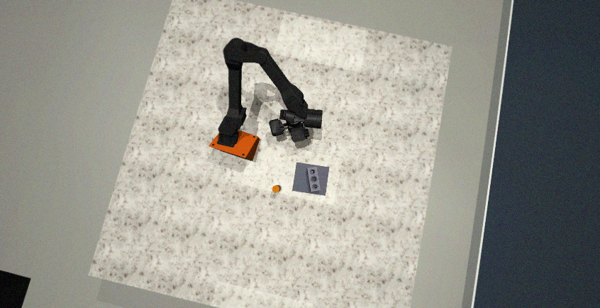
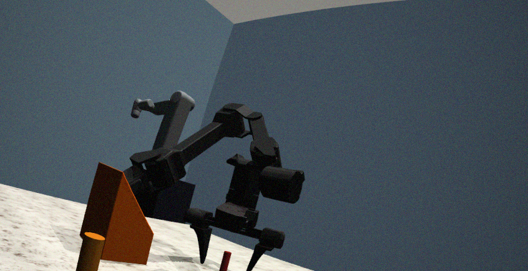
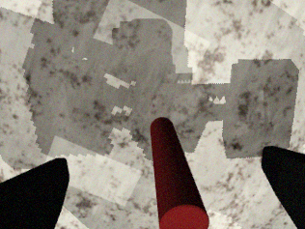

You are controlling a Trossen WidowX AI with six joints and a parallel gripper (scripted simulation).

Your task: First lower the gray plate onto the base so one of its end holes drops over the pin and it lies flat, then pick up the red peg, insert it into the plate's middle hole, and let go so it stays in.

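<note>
My gripper tip is right at the red peg. Round my gripper tip: small orange cylinder (1 cm behind, 27 cm to the right); then base (12 cm ahead, 18 cm to the right, 3 cm below); then gray plate (13 cm ahead, 19 cm to the right).
</note>
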